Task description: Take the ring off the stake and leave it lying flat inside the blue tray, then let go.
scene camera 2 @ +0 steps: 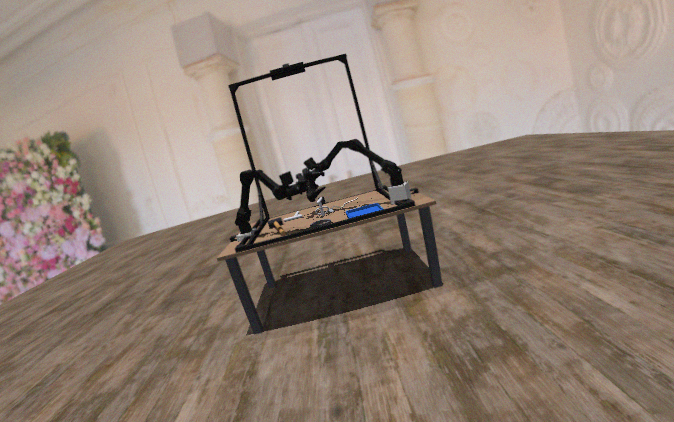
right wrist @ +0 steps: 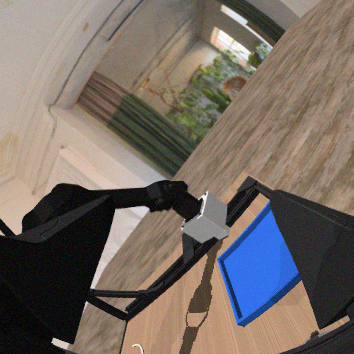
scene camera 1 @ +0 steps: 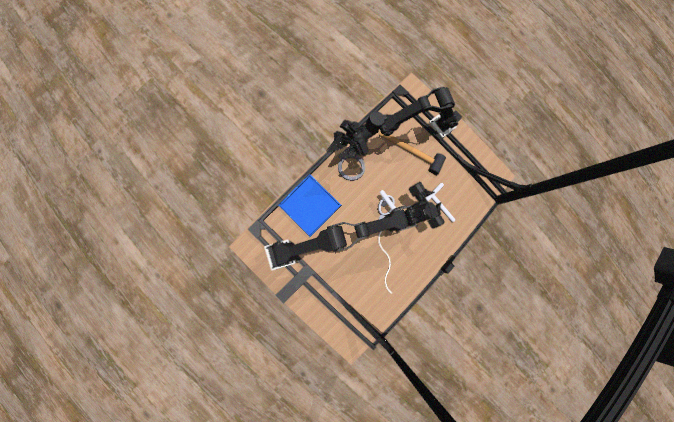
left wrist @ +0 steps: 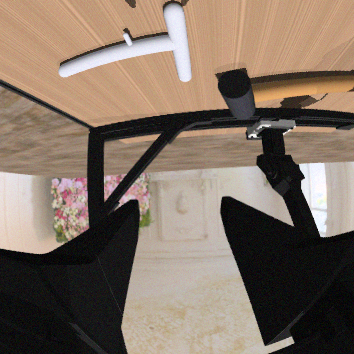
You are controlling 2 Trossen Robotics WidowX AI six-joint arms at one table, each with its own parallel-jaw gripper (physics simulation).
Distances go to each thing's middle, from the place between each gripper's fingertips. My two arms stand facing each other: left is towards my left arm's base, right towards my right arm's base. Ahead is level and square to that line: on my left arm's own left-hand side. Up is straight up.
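Scene:
For the blue tray (scene camera 1: 309,205), my right gripper is 160 mm to the right of it, 70 mm past it and 240 mm above it. Counting from my right hand, the hammer (left wrist: 234,85) is 160 mm behind, 370 mm to the right and 220 mm below, while the white T-shaped piece (left wrist: 176,40) is 320 mm to the right, 450 mm behind and 240 mm below. Going by their middles, of the things named here the blue tray is the nearest to my right gripper.
My left hand is 170 mm above the white T-shaped piece, 70 mm past it and 80 mm to the left of it. Going by their middles, of the things named here the white T-shaped piece is the nearest to my left hand. Counting from my left hand, the blue tray is 400 mm to the left, 310 mm ahead and 170 mm below, and the hammer is 140 mm to the right, 220 mm ahead and 160 mm below.

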